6 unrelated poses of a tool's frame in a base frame.
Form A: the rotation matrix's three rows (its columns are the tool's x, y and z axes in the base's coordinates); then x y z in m. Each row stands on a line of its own.
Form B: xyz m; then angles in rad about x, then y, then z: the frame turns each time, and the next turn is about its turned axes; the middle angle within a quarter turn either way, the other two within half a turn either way. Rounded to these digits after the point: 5 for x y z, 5 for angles.
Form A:
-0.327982 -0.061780 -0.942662
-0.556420 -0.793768 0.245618
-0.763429 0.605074 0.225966
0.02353 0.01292 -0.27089
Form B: 0.02353 0.01292 -0.27089 -0.82705 -1.23052 2.95541
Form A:
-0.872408 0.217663 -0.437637
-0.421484 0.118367 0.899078
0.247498 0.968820 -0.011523
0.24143 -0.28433 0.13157
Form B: 0.24143 -0.28433 0.13157 -1.58361 -0.45297 -2.89709
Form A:
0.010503 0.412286 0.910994
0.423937 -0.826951 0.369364
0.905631 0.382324 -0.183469
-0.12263 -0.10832 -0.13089
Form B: -0.12263 -0.10832 -0.13089 -2.03181 1.14569 -1.54533
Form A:
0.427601 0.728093 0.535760
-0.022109 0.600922 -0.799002
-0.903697 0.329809 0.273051
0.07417 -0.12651 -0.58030
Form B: 0.07417 -0.12651 -0.58030 1.24150 0.56541 -1.03978
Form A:
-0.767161 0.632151 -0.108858
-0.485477 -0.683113 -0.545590
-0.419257 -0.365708 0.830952
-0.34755 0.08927 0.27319
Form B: -0.34755 0.08927 0.27319 0.58099 -0.10907 -2.45238
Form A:
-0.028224 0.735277 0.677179
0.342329 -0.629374 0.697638
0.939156 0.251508 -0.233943
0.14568 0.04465 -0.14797
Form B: 0.14568 0.04465 -0.14797 -1.89435 0.74392 -1.60916
